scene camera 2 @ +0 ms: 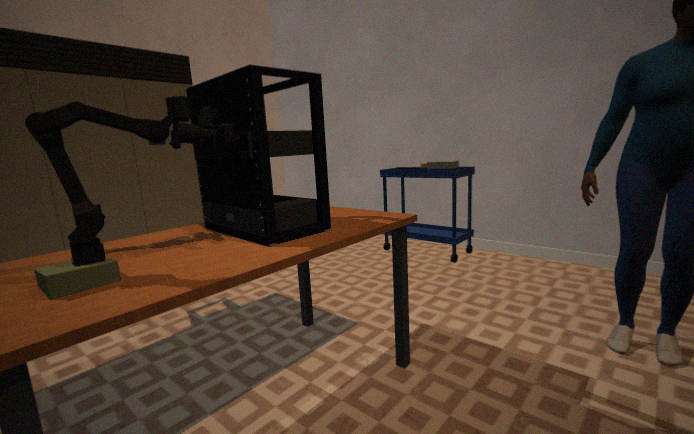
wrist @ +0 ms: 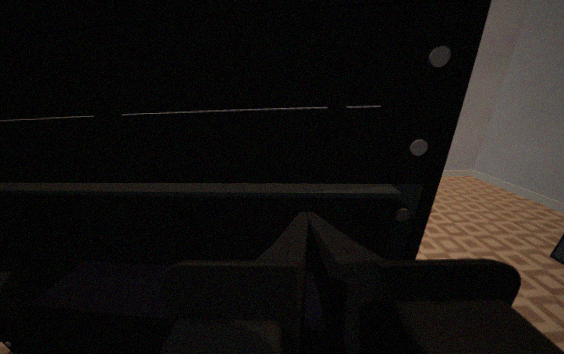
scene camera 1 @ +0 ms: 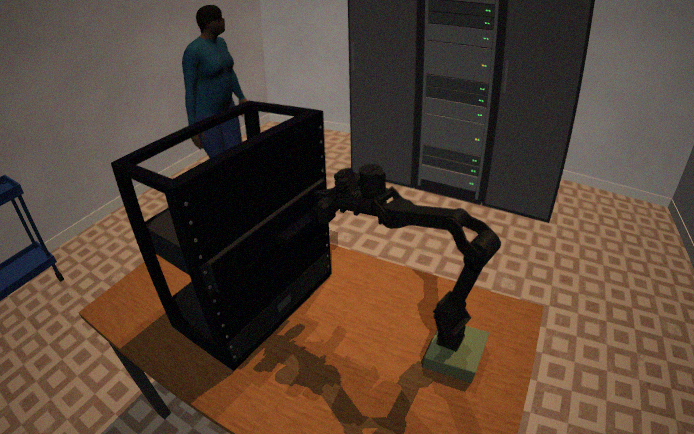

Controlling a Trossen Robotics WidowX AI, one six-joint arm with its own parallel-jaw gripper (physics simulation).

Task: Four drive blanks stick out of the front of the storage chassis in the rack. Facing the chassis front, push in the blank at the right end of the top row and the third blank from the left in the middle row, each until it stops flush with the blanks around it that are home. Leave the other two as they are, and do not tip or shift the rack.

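Seen in the pictures: gripper, between the fingertips: (scene camera 2: 239, 137) (wrist: 305, 219) (scene camera 1: 314, 193); arm's base, origin of its link: (scene camera 2: 88, 262) (scene camera 1: 450, 339).
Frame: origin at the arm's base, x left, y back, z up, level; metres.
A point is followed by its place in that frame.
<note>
The rack (scene camera 1: 134, 214) {x 0.400, y -0.723, z 0.394 m} (scene camera 2: 321, 179) {x -0.098, y -0.744, z 0.151 m} (wrist: 450, 100) {x -0.098, y -0.484, z 0.383 m} stands upright on the table. The storage chassis (scene camera 1: 250, 276) {x 0.251, y -0.474, z 0.208 m} (wrist: 200, 188) {x 0.042, y -0.471, z 0.336 m} in it has a nearly black front under a lighter top edge. Single drive blanks cannot be made out; a faint purplish patch shows on the front in scene camera 1 and low left in the wrist view. My gripper (scene camera 1: 318, 205) {x -0.023, y -0.466, z 0.319 m} (scene camera 2: 232, 132) {x -0.023, y -0.466, z 0.319 m} (wrist: 305, 219) {x -0.023, y -0.466, z 0.319 m} is shut and empty. Its tips are at the upper right part of the chassis front, just below the top edge in the wrist view. Whether they touch a blank cannot be told.
The arm's green base block (scene camera 1: 460, 353) {x 0.033, y 0.045, z -0.001 m} (scene camera 2: 81, 280) {x -0.069, y 0.029, z -0.027 m} sits on the wooden table (scene camera 1: 378, 286) {x -0.142, y -0.318, z -0.054 m} (scene camera 2: 168, 276) {x -0.137, y -0.153, z -0.054 m}. A person (scene camera 1: 209, 76) (scene camera 2: 649, 127) stands beyond the rack. A blue trolley (scene camera 1: 25, 261) (scene camera 2: 424, 172) and a tall server cabinet (scene camera 1: 383, 102) stand on the floor.
</note>
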